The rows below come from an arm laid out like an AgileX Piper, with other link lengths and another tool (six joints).
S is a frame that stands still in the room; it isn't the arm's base.
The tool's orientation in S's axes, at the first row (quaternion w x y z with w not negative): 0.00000, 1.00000, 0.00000, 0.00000
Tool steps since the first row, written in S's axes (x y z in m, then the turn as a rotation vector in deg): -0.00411, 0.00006, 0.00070, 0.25, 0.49, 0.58; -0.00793, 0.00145, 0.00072, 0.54, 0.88, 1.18; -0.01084, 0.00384, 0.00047, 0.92, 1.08, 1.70; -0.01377, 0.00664, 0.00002, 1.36, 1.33, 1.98; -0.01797, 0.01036, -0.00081, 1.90, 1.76, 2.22; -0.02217, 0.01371, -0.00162, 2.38, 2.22, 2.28; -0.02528, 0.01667, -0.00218, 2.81, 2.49, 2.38; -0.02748, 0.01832, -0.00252, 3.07, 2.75, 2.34; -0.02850, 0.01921, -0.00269, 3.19, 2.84, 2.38; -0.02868, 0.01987, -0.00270, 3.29, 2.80, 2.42; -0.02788, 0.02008, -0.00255, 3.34, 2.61, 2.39
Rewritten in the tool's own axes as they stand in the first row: -0.00411, -0.00006, -0.00070, 0.25, -0.49, -0.58; -0.00793, -0.00145, -0.00072, 0.54, -0.88, -1.18; -0.01084, -0.00384, -0.00047, 0.92, -1.08, -1.70; -0.01377, -0.00664, -0.00002, 1.36, -1.33, -1.98; -0.01797, -0.01036, 0.00081, 1.90, -1.76, -2.22; -0.02217, -0.01371, 0.00162, 2.38, -2.22, -2.28; -0.02528, -0.01667, 0.00218, 2.81, -2.49, -2.38; -0.02748, -0.01832, 0.00252, 3.07, -2.75, -2.34; -0.02850, -0.01921, 0.00269, 3.19, -2.84, -2.38; -0.02868, -0.01987, 0.00270, 3.29, -2.80, -2.42; -0.02788, -0.02008, 0.00255, 3.34, -2.61, -2.39
